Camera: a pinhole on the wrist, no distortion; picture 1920 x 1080 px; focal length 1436.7 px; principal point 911.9 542.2 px. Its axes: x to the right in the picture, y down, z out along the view. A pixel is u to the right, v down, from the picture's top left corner.
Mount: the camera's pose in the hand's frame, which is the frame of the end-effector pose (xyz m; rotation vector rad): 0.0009 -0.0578 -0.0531 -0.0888 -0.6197 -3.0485
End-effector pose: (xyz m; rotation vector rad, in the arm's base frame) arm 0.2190 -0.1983 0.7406 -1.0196 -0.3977 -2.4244
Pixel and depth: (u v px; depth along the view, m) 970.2 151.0 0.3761
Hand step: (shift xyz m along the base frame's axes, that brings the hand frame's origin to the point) 0.2465 -0.0445 0.1875
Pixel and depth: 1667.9 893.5 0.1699
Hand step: 0.1046 0.1051 0.0255
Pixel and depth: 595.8 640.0 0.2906
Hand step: 0.1002 0.0368 0.2096
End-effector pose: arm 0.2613 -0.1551 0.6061 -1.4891 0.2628 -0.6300
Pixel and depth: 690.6 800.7 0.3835
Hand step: 0.2454 0.2260 0.0178
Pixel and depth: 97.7 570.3 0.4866
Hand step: 0.4774 0.1529 -0.0264
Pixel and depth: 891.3 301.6 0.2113
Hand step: 0.0915 0.0976 -0.0415
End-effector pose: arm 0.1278 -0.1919 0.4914 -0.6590 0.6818 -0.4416
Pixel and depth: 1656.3 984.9 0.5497
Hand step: 0.1985 0.3578 0.4260
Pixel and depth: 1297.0 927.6 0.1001
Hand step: 0.0147 0.0008 0.0686
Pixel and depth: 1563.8 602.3 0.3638
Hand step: 0.1167 0.2521 0.1919
